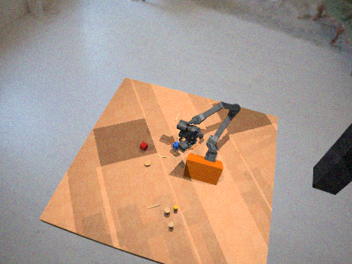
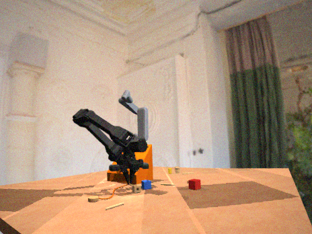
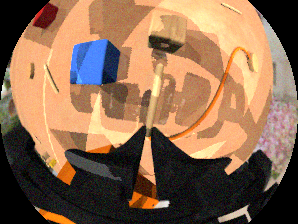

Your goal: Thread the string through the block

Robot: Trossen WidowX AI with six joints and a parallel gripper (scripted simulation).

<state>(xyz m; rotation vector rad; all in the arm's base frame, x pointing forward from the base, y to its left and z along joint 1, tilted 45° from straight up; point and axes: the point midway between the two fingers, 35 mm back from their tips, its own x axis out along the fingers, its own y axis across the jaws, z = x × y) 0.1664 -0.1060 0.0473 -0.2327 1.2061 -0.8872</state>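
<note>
Right now my gripper tip is 9 cm short of the small wooden block and 5 cm to the left of it. The rest, counted from my gripper tip: wooden button 5 cm ahead, 24 cm to the right, 1 cm below; then thin wooden stick 1 cm ahead, 1 cm to the right; then blue cube 9 cm ahead, 2 cm to the left.
</note>
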